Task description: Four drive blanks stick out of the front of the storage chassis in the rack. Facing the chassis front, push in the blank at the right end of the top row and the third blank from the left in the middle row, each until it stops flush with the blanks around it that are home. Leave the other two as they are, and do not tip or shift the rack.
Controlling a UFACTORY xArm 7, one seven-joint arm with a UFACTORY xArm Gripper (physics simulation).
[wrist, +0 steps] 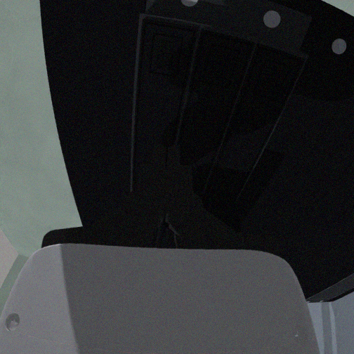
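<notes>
The view is very dark. A large black body (90,125), which looks like the rack with the storage chassis, fills the middle and right. Long dark panels (217,85) with thin lighter edges run down its face below a slightly lighter strip (230,25). I cannot tell which panels are drive blanks, or which stick out. My gripper (166,162) is shut and empty, low in the middle of the view, in front of the dark face. Its fingers barely show against the black, and whether they touch anything is hidden. The grey gripper housing (175,295) covers the bottom.
Round pale discs (271,19) (339,46) sit along the upper part of the black body. A pale green surface (25,110) lies to the left. A dark edge (335,290) of the body and a blue-grey surface (342,325) show at the lower right.
</notes>
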